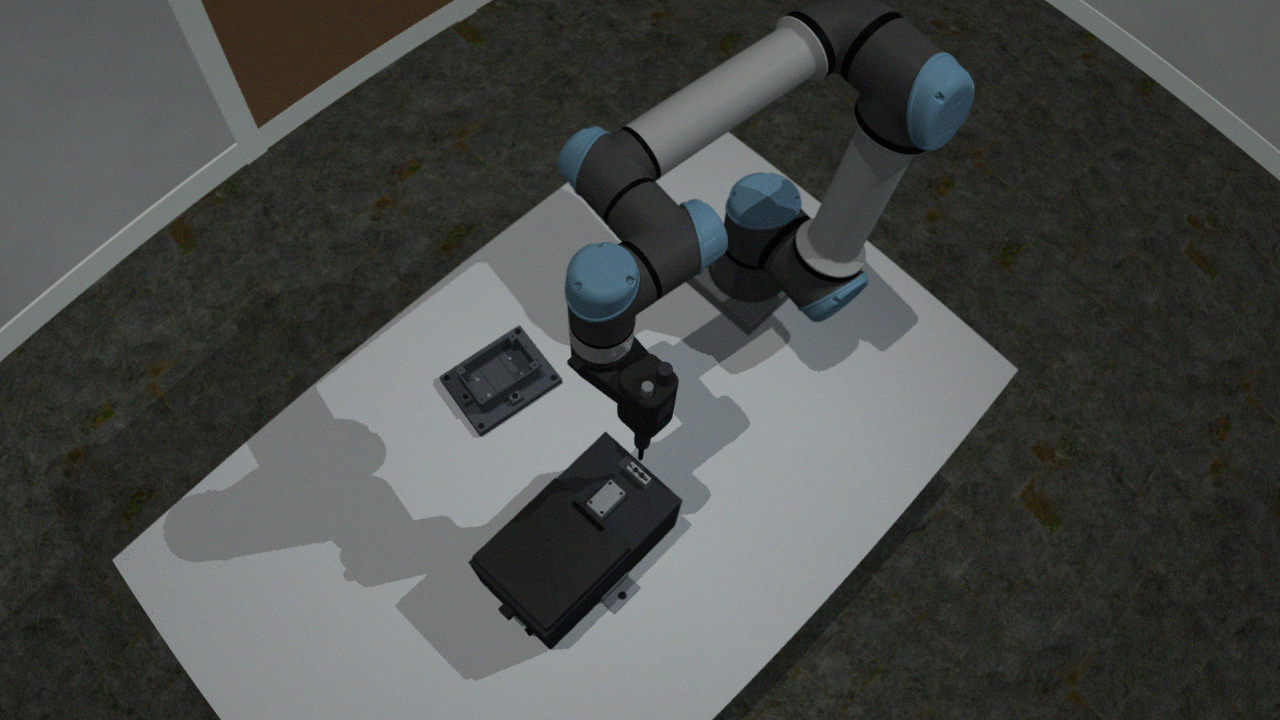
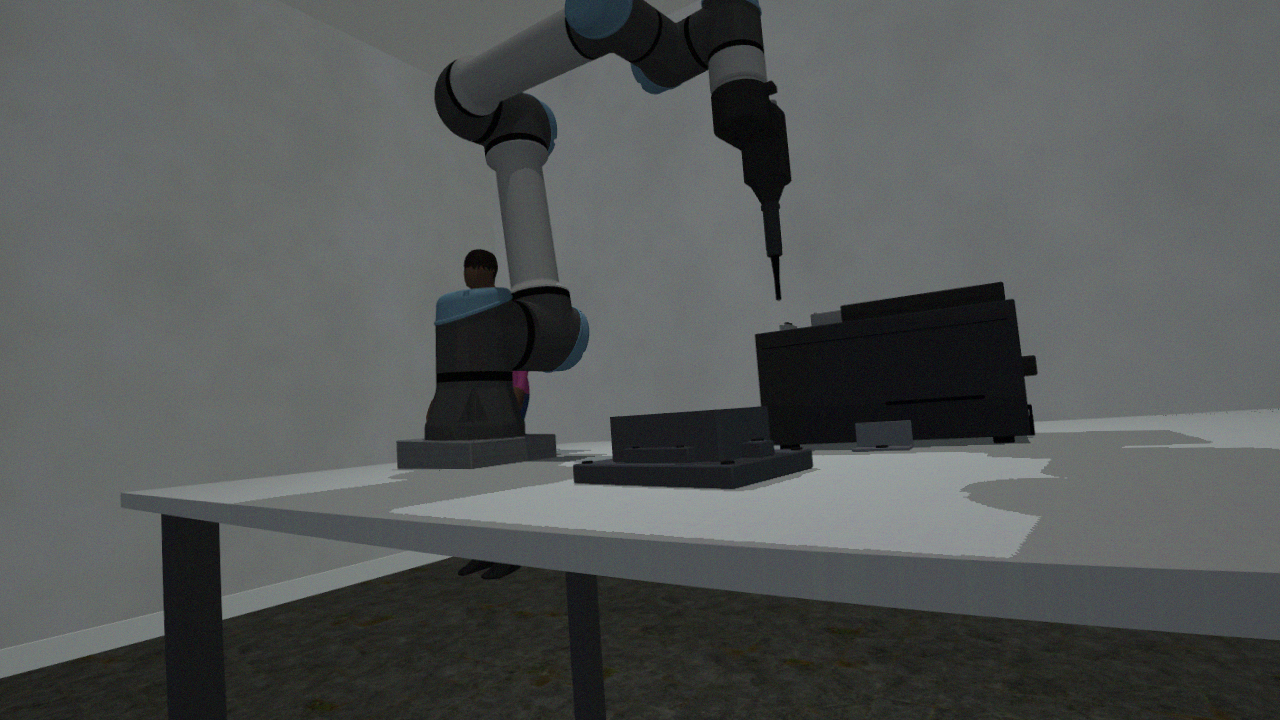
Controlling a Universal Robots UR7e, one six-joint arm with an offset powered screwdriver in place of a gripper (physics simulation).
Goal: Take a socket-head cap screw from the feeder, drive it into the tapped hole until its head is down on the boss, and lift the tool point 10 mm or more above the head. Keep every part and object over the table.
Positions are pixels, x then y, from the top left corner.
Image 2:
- black screw feeder: 815,393
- dark base plate: 745,471
